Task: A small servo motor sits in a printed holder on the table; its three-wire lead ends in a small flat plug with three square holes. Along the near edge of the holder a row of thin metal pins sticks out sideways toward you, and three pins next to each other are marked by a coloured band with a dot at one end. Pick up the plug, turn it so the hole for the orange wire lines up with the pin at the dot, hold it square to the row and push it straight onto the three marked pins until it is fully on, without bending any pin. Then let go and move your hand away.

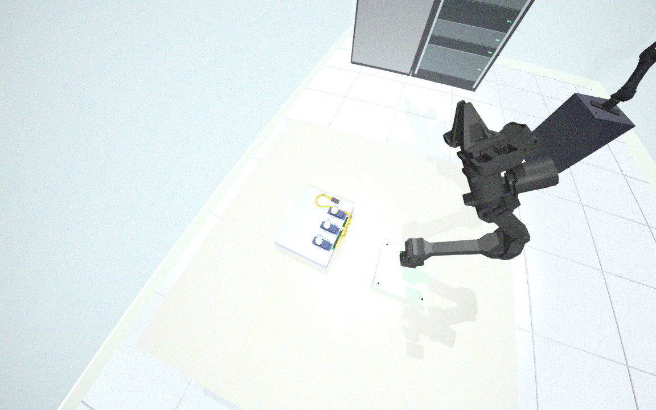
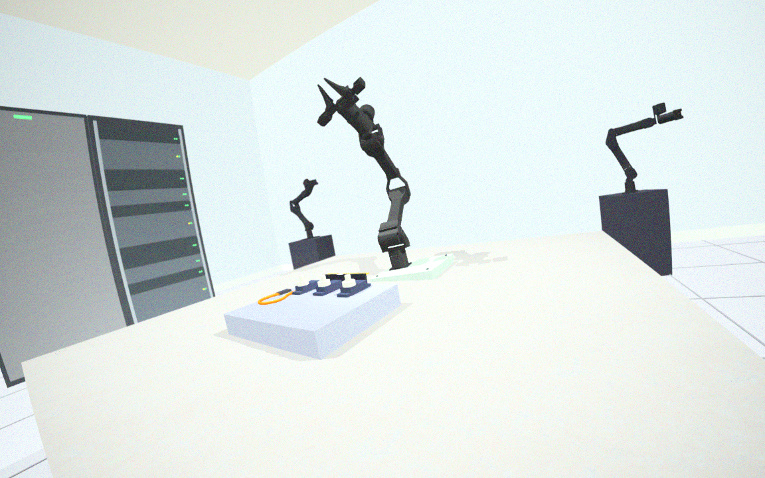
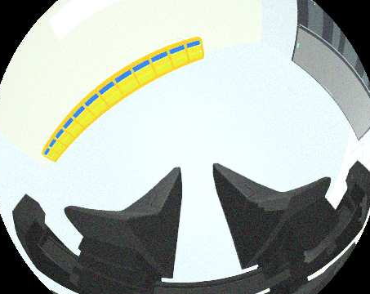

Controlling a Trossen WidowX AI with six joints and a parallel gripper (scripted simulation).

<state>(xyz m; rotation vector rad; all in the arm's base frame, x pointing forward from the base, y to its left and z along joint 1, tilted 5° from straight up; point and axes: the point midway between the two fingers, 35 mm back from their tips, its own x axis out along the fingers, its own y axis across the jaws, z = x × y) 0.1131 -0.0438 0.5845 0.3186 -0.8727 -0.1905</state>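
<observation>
Now: gripper tip 310 mm short of the printed holder, 10 mm to the right of it and 590 mm above it.
</observation>
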